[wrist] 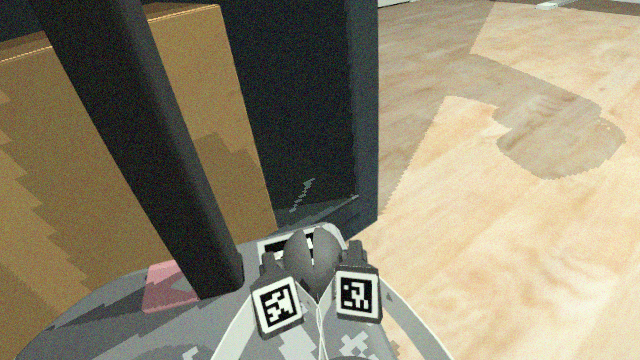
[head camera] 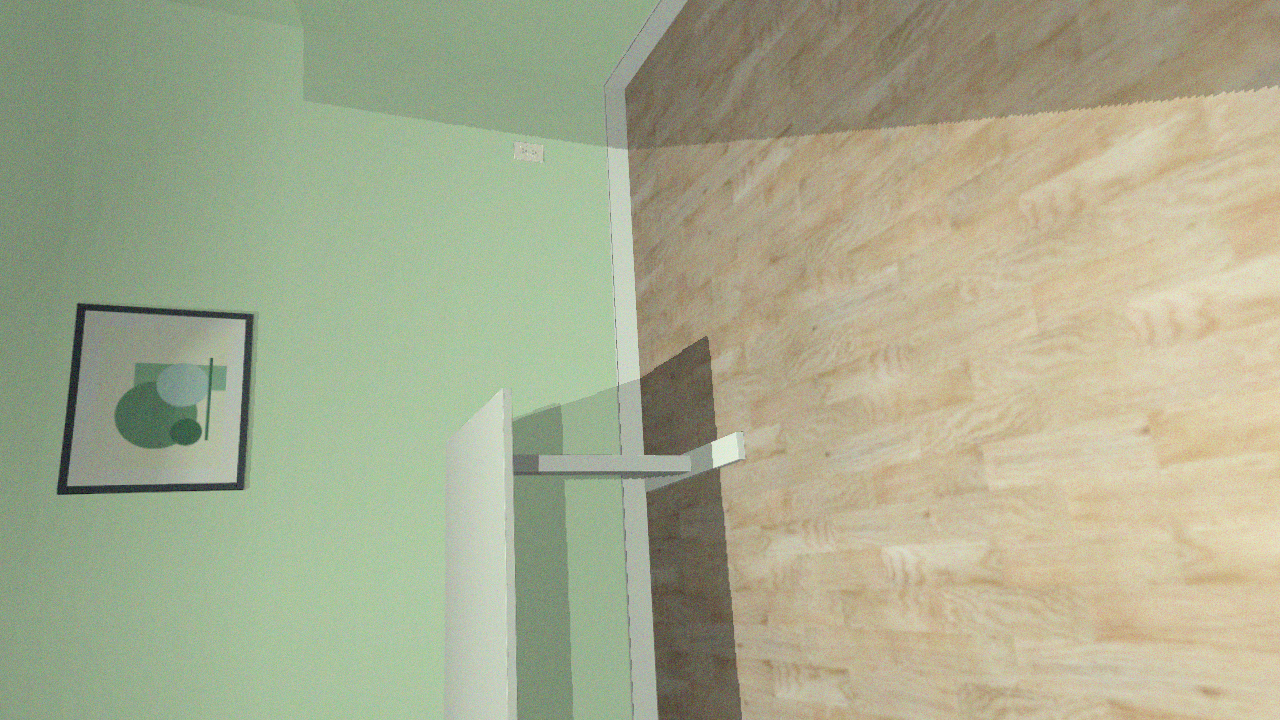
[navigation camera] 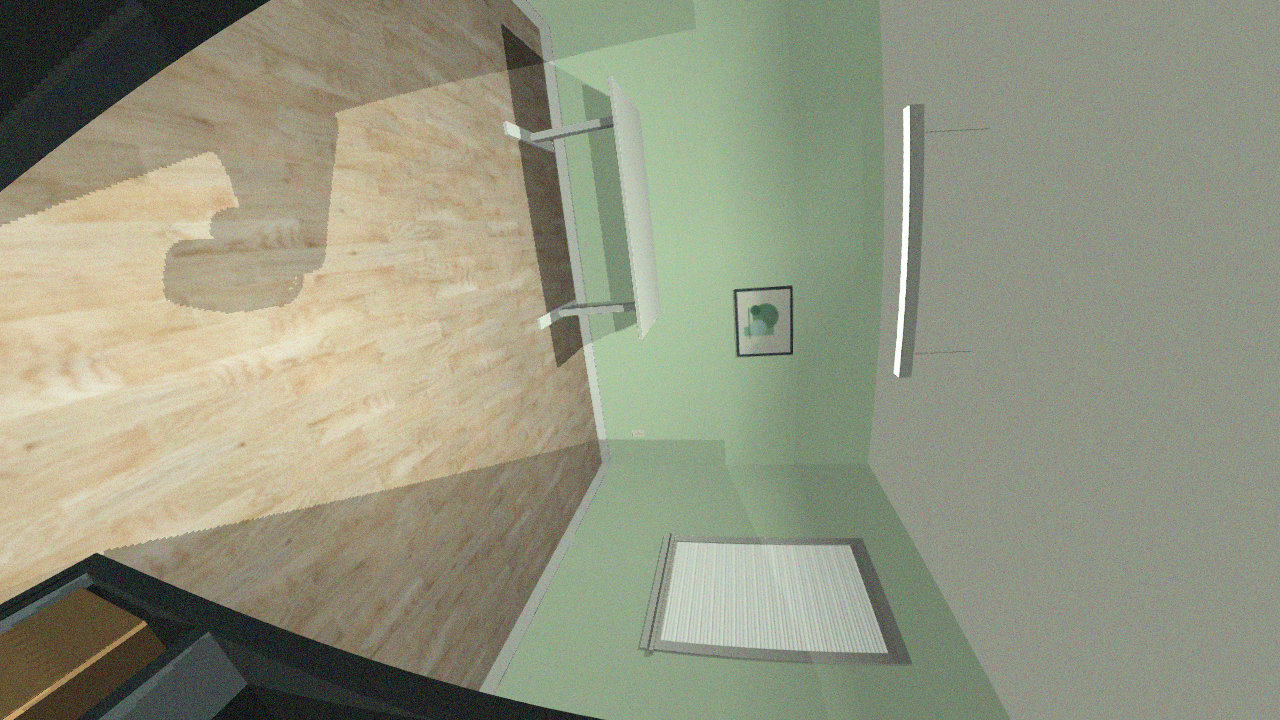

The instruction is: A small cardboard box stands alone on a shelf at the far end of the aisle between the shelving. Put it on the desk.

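Frame: origin at the robot's base, x back, y right, z up, level; centimetres.
Where they show: gripper, fingertip midpoint: (wrist: pixel 312 253).
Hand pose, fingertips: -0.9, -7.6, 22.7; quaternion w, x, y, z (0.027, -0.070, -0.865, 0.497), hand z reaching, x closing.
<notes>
After its pixels a point has its place, as x, y, z.
The desk (head camera: pixel 478 546) @(-252.2, -77.8, 72.0) (navigation camera: pixel 637 214) @(-235.2, -112.2, 72.0) has a white top and pale legs, and stands along the green wall. One of its feet shows at the top right of the wrist view. My gripper (wrist: pixel 312 253) @(-0.9, -7.6, 22.7) is shut and empty, its two dark fingertips nearly touching above the grey robot base (wrist: pixel 117 320) @(15.2, -11.5, 16.0). It does not show in the head or navigation view. Cardboard boxes (wrist: pixel 210 100) (navigation camera: pixel 67 649) sit in the dark shelving beside me. I cannot tell whether any of them is the small box standing alone.
Dark shelving (navigation camera: pixel 295 662) (wrist: pixel 367 125) rises close beside the base. A black mast (wrist: pixel 150 150) @(6.4, -11.6, 29.5) crosses the left of the wrist view. A framed picture (head camera: pixel 156 407) @(-314.1, -50.8, 154.7) (navigation camera: pixel 763 321) @(-314.7, -48.9, 152.7) hangs above the desk. A window (navigation camera: pixel 769 595) @(-230.8, 123.2, 145.1) is in the adjoining wall. A ceiling lamp (navigation camera: pixel 907 241) @(-182.3, -63.3, 207.9) hangs overhead.
</notes>
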